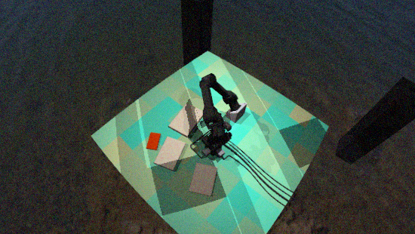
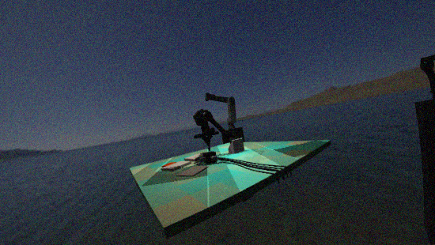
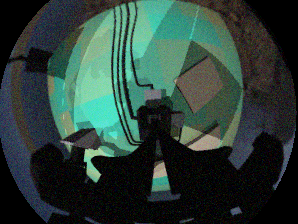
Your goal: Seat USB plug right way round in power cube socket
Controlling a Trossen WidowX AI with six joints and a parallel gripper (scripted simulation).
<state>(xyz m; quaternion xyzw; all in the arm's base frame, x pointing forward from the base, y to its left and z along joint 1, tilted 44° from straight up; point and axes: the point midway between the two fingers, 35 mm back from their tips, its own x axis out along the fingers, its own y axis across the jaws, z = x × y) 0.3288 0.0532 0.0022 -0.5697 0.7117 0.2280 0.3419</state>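
Right now my gripper tip is 2 cm above the USB plug. The rest, counted from my gripper tip: red flat block (37 cm to the right, 18 cm ahead, 12 cm below).
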